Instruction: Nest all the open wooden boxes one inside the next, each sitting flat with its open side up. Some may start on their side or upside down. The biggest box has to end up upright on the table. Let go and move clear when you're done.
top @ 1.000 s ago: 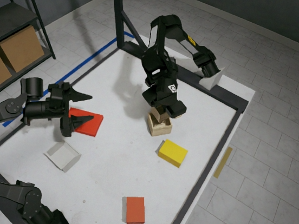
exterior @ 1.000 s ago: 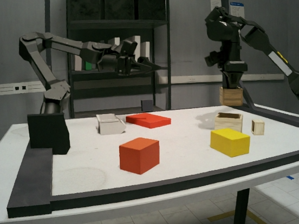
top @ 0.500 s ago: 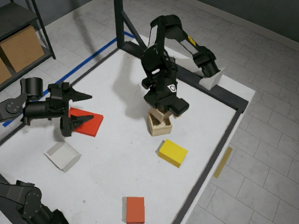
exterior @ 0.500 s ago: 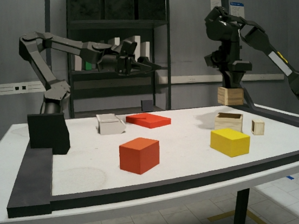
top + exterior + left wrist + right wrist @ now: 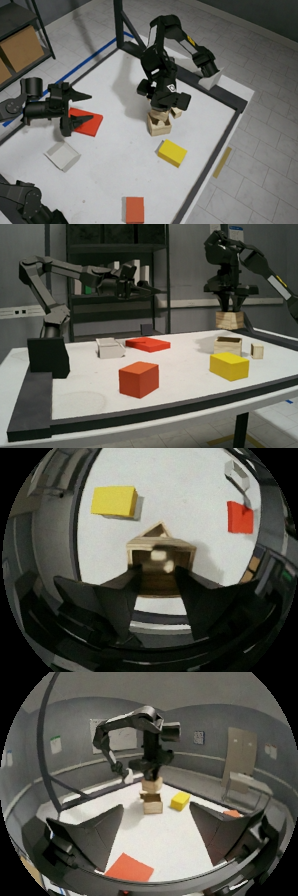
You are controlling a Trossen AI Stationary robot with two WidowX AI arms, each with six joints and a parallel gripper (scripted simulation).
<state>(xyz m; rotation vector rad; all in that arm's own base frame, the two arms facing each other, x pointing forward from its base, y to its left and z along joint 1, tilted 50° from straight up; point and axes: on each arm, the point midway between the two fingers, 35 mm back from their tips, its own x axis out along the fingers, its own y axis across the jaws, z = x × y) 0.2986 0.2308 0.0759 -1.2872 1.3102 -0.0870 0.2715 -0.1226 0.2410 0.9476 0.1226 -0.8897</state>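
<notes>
The medium wooden box is 50 mm below my left hand. The rest, counted from my left hand: biggest wooden box (160 mm below); small wooden box (10 mm ahead, 110 mm to the left, 150 mm below); tiny wooden box (130 mm behind, 90 mm to the left, 170 mm below).
</notes>
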